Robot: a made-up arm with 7 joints. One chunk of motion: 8 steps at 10 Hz.
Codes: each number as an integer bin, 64 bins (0 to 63) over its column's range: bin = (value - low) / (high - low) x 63, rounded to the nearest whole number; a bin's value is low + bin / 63 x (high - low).
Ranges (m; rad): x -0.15..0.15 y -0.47..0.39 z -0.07..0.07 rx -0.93..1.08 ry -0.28..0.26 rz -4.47..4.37
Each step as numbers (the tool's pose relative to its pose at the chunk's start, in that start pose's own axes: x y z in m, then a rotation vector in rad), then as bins.
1 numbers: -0.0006 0.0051 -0.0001 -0.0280 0.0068 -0.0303
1 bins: 31 35 31 28 33 32
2 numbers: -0.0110 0.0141 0.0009 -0.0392 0.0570 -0.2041
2 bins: 29 35 32 28 39 30
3 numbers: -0.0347 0.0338 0.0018 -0.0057 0.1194 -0.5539
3 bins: 24 37 32 29 47 28
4 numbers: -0.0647 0.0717 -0.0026 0.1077 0.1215 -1.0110
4 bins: 18 40 30 33 47 25
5 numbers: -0.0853 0.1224 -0.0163 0.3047 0.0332 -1.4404
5 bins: 14 43 24 39 37 22
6 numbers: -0.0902 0.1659 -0.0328 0.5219 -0.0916 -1.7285
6 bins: 13 47 17 46 22 20
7 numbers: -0.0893 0.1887 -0.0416 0.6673 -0.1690 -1.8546
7 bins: 13 48 13 50 13 19
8 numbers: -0.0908 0.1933 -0.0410 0.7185 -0.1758 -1.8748
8 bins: 12 49 13 52 12 18
